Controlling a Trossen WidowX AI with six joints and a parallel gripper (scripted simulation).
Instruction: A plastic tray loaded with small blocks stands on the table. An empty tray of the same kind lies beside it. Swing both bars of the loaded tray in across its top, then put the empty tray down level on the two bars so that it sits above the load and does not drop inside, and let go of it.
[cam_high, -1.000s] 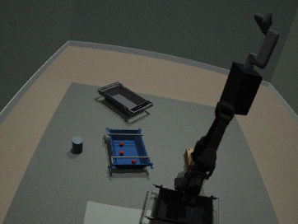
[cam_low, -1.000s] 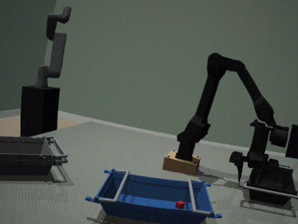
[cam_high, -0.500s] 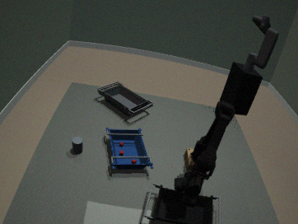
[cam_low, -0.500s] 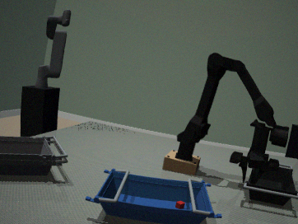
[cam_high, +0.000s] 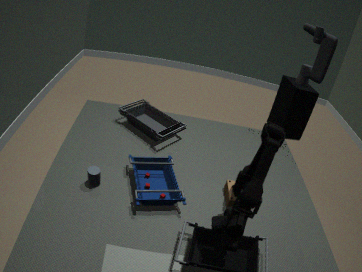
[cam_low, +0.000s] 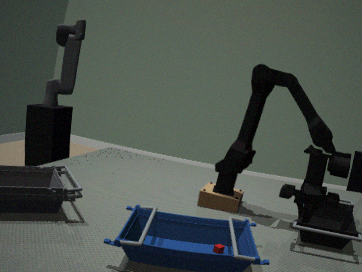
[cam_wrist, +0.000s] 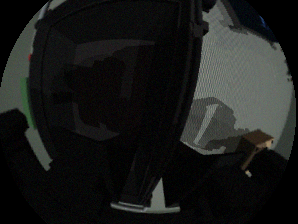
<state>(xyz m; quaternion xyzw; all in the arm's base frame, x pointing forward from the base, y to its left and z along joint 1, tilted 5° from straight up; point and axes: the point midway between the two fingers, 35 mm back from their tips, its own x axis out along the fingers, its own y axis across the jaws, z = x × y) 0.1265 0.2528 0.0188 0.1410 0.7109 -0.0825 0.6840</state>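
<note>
My gripper tip is 7 cm to the right of the black tray, 3 cm below it and 2 cm short of it. Round my gripper tip: red block 24 cm to the right, 21 cm ahead.
</note>
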